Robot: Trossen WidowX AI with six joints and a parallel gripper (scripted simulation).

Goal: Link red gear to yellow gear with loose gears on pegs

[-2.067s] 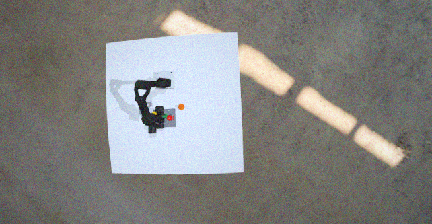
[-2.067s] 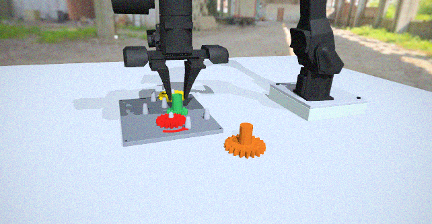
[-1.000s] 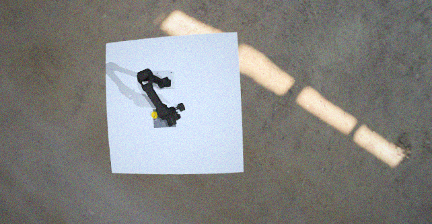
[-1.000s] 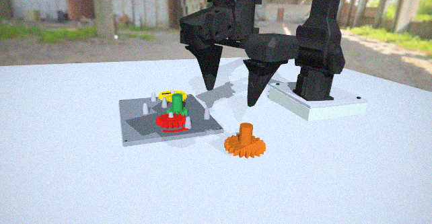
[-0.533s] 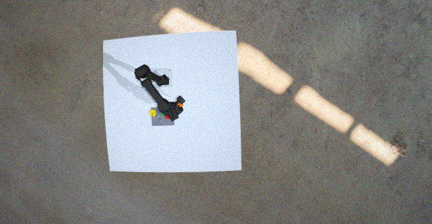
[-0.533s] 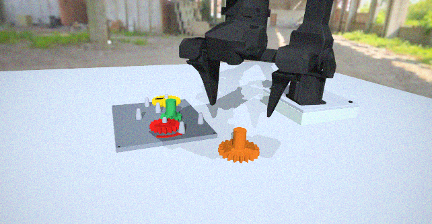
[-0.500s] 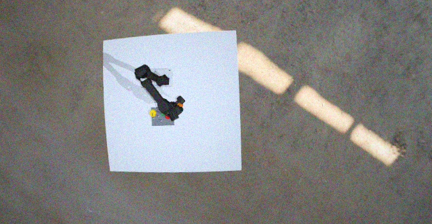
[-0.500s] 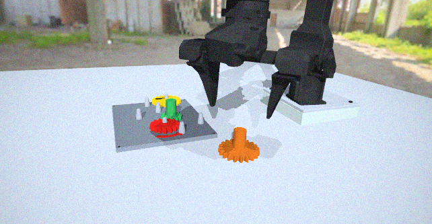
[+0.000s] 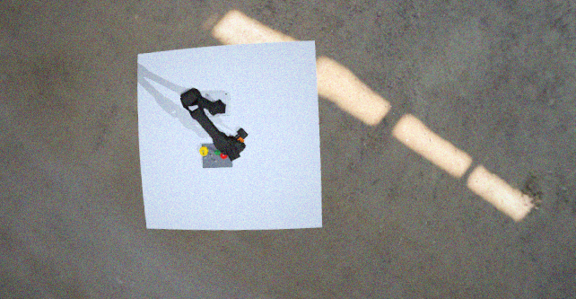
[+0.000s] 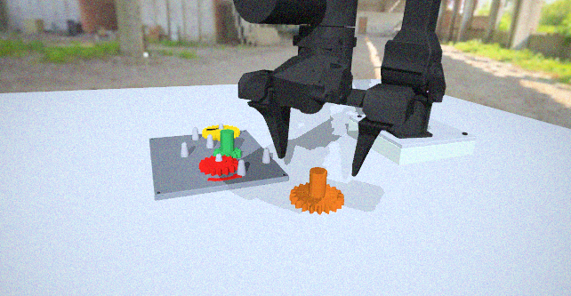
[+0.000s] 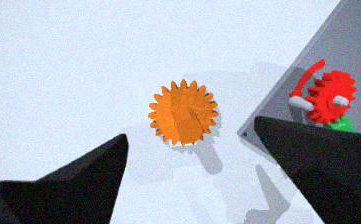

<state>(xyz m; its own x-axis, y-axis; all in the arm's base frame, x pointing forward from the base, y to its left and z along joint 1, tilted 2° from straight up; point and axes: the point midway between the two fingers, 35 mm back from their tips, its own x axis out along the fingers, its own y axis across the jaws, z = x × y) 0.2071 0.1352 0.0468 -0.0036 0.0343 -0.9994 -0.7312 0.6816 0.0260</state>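
Right now the large orange gear is 30 mm below my gripper tip. From my gripper tip the other things lie so: red arrow: 100 mm ahead, 70 mm to the right, 40 mm below; small green gear: 90 mm ahead, 140 mm to the right, 20 mm below; red gear: 100 mm ahead, 100 mm to the right, 30 mm below.
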